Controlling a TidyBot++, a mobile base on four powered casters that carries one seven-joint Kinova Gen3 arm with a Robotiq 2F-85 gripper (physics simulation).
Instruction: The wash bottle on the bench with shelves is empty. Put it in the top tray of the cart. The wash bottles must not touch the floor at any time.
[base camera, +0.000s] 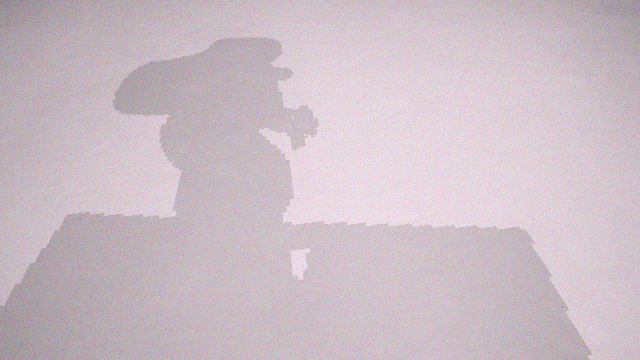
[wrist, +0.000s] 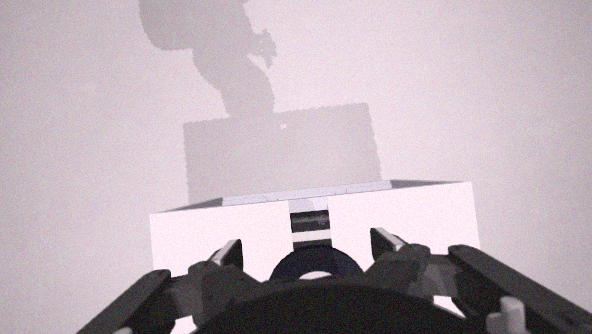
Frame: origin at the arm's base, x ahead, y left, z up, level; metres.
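Seen in the pictures: gripper, fingertip midpoint: (wrist: 306, 247).
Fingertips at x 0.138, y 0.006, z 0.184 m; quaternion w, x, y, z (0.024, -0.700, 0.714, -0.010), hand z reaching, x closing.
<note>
A point is followed by its place in that frame.
My gripper (wrist: 306, 247) @(x 0.138, y 0.006, z 0.184 m) is open in the wrist view, its two black fingers standing wide apart above the white top of the robot's own base. Nothing shows between the fingertips except the base below them. The wash bottle, the bench with shelves and the cart do not show in the base camera view or the wrist view.
The white robot base (wrist: 400, 215) @(x 0.111, y -0.137, z -0.014 m) fills the lower middle of the wrist view. A pale floor (base camera: 450, 125) @(x 0.628, y -0.179, z -0.396 m) (wrist: 475, 100) @(x 0.371, y -0.576, z -0.396 m) lies beyond it. The shadow (base camera: 225, 175) @(x 0.488, y 0.176, z -0.397 m) (wrist: 280, 160) @(x 0.244, y 0.071, z -0.397 m) of the base and arm falls on the floor ahead.
</note>
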